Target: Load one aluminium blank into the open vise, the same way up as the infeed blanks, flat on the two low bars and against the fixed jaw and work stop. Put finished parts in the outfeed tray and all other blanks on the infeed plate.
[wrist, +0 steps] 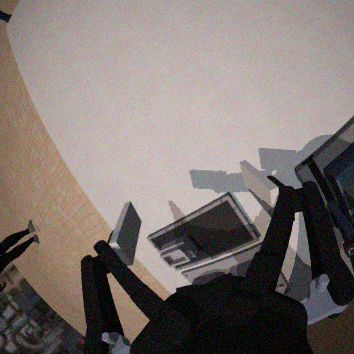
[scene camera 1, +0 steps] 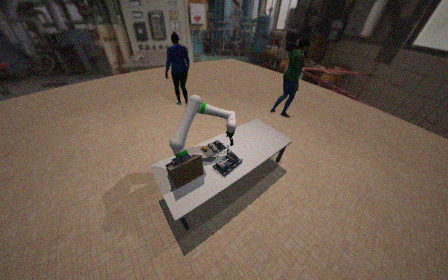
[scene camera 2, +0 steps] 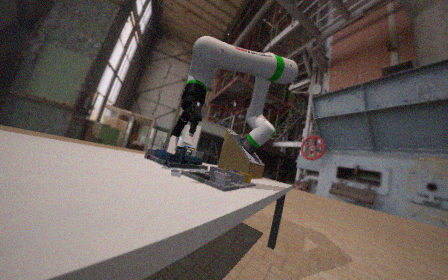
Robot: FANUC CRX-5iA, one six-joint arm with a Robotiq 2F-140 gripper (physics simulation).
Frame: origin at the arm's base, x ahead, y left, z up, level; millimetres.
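Seen in the pictures: gripper, fingertip midpoint: (wrist: 187, 193) (scene camera 1: 229, 141) (scene camera 2: 177, 149); arm's base, origin of the base link: (scene camera 1: 184, 160) (scene camera 2: 245, 147).
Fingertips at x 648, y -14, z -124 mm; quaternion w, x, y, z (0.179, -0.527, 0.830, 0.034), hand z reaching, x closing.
Note:
Offsets run from my fingertips to a thing's top centre. "pt": to the spot under its first point. Level surfaces: height alone.
My gripper (scene camera 1: 230, 144) (scene camera 2: 183, 143) (wrist: 187, 193) is open, its fingers wide apart with nothing between them, above the table beside the vise unit. The blue vise @(dy -204, dx -234, dz +14 mm) (scene camera 1: 228, 163) (scene camera 2: 167, 154) (wrist: 346, 175) stands on a dark base; its bars, jaw and stop are too small or cut off to read. In the wrist view a dark tray with a light rim (wrist: 187, 215) lies below the fingers and holds a grey part @(dy +136, dx -88, dz -45 mm) (wrist: 175, 255) at its left end. Grey blocks @(pt dy +109, dx -105, dz -69 mm) (scene camera 1: 218, 145) (scene camera 2: 220, 175) stand on the infeed plate. A small light piece (scene camera 2: 176, 172) lies by the plate's end; what it is, I cannot tell.
A yellow block @(dy +154, dx -285, dz -42 mm) (scene camera 1: 204, 148) (scene camera 2: 247, 177) stands at the far end of the plate. The brown pedestal (scene camera 1: 186, 172) (scene camera 2: 234, 154) under the arm stands on the white table @(dz -85 mm) (scene camera 1: 260, 137) (scene camera 2: 100, 200) (wrist: 125, 100). Two people (scene camera 1: 177, 62) (scene camera 1: 294, 70) are on the floor beyond the table.

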